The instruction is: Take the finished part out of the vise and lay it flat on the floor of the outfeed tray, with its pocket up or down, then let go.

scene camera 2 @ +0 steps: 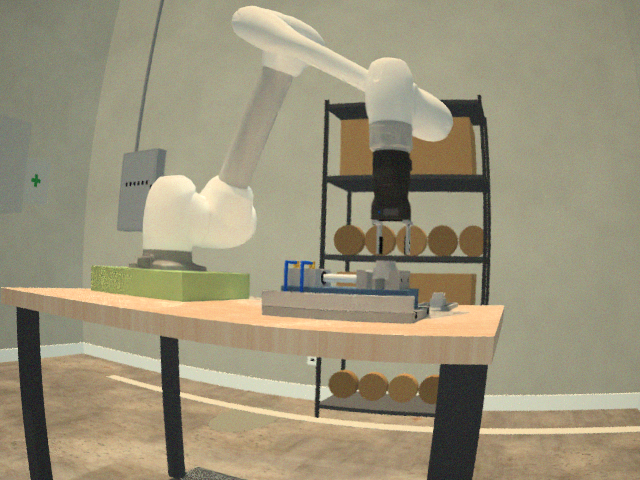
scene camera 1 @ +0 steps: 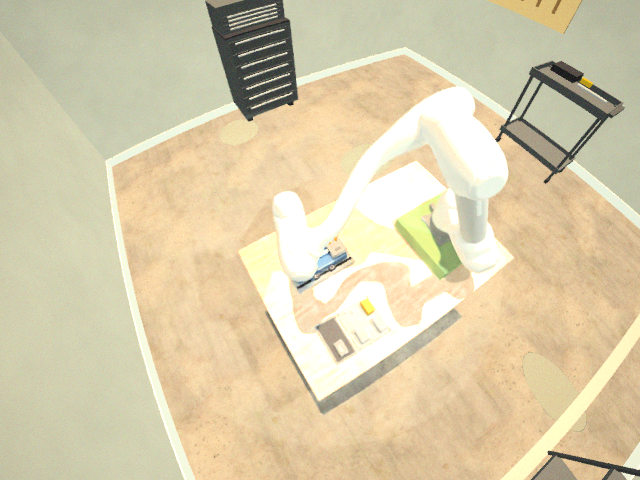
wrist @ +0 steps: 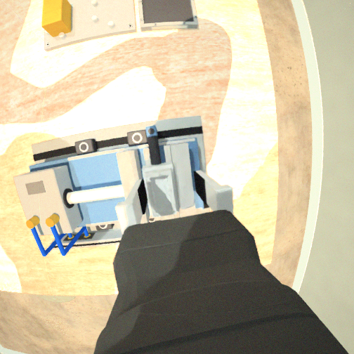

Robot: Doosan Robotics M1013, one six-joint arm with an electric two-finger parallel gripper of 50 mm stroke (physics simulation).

Labels:
gripper: scene camera 2; wrist
same spot on gripper: [scene camera 2: 379, 241] = [wrist: 145, 206]

